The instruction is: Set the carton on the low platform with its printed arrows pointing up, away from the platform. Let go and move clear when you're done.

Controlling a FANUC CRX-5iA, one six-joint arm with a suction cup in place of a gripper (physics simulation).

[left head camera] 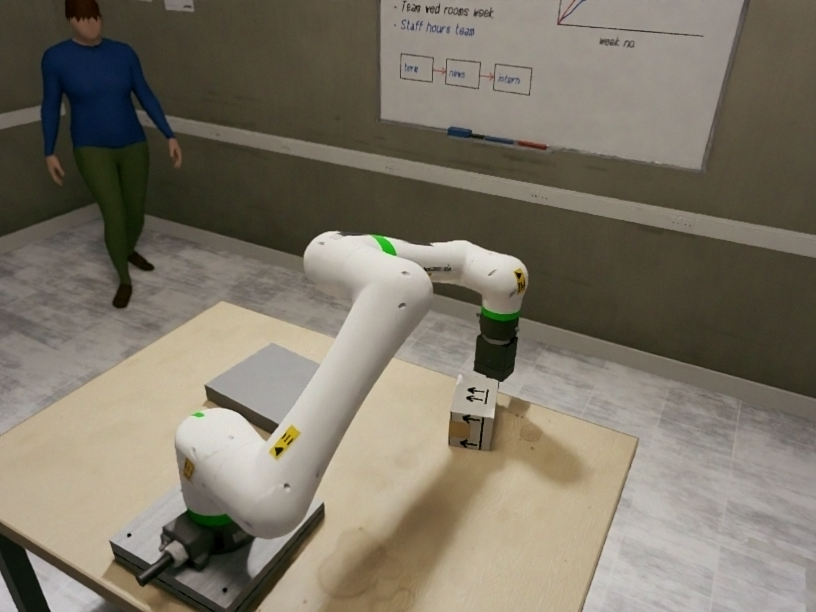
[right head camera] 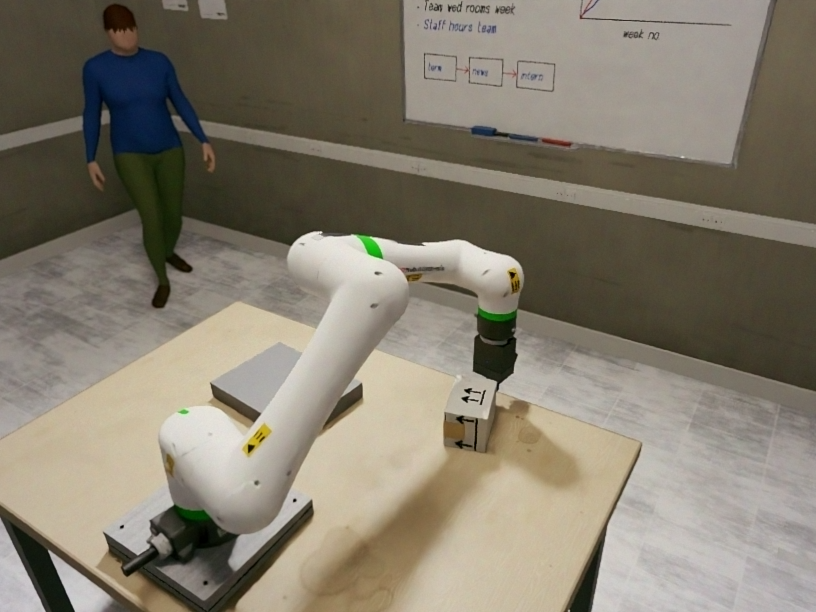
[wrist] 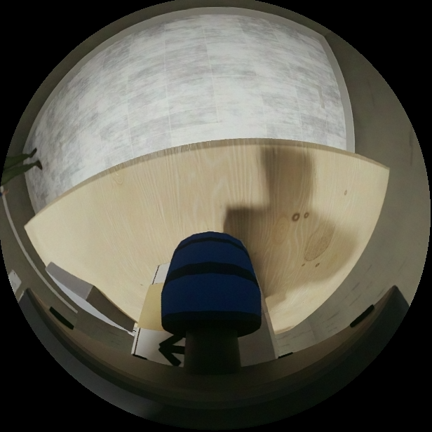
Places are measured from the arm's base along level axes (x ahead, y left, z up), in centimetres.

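Pixels of known places: arm's base at its link origin: (left head camera: 223,523).
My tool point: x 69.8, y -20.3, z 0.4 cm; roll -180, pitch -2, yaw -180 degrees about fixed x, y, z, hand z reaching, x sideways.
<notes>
For each thing: its middle in the pictures, then the offset to it from my tool point. Level surfaces: height alone.
- carton at the middle of its body: (right head camera: 470,412) (left head camera: 473,411) dx -11.3, dy -1.4, dz +0.1 cm
- low grey platform at the middle of its body: (left head camera: 284,390) (right head camera: 286,389) dx -30.9, dy +43.4, dz -2.7 cm
- wooden table at its surface level: dz -5.1 cm
The carton (left head camera: 472,421) (right head camera: 466,421) (wrist: 151,310) is a pale box with tan tape, resting on the table toward the back right. Its printed black arrows point left in both head views, sideways along the table. The low grey platform (left head camera: 263,378) (right head camera: 263,380) (wrist: 75,284) lies to the left of the carton, with bare top showing. My suction gripper (left head camera: 496,372) (right head camera: 494,374) (wrist: 210,237) points down right behind the carton. The blue cup is hidden behind the carton in the head views. In the wrist view table wood shows beyond its tip, and the cup holds nothing. Whether it touches the carton is hidden.
The wooden table (left head camera: 566,513) (right head camera: 560,520) (wrist: 115,200) has its right and back edges near the carton. The arm's metal base plate (left head camera: 224,583) (right head camera: 207,589) is at the front left. A person (left head camera: 105,92) (right head camera: 138,98) stands beyond the table at the back left.
</notes>
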